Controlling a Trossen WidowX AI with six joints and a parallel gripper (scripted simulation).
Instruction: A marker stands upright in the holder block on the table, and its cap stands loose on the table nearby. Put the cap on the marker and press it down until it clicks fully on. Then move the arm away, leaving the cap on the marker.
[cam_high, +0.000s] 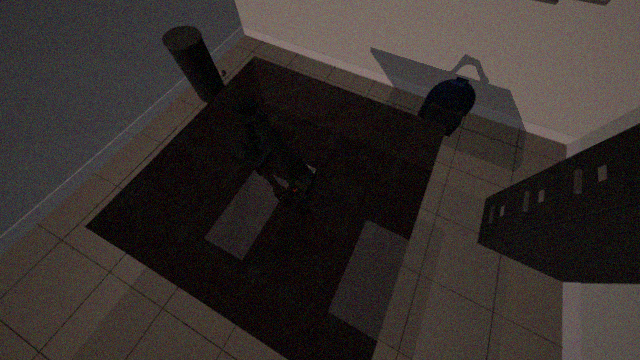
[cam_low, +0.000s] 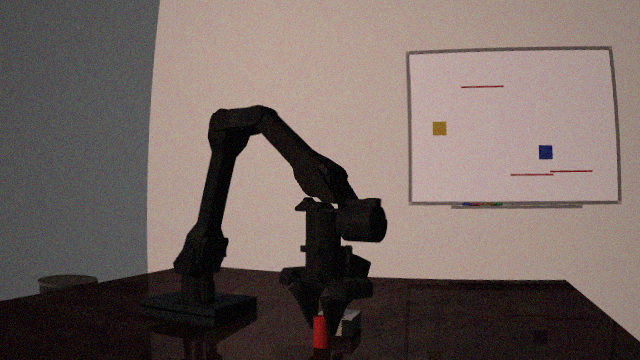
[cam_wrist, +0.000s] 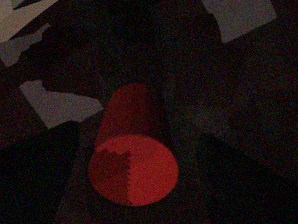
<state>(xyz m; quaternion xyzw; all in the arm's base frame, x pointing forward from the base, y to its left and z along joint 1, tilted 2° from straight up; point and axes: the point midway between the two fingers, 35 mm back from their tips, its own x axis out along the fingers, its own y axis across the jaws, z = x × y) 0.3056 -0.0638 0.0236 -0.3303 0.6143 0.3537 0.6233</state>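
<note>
The red cap lies right at my gripper tip. Round my gripper tip: pale holder block (1 cm behind, 10 cm to the left, 1 cm below).
</note>
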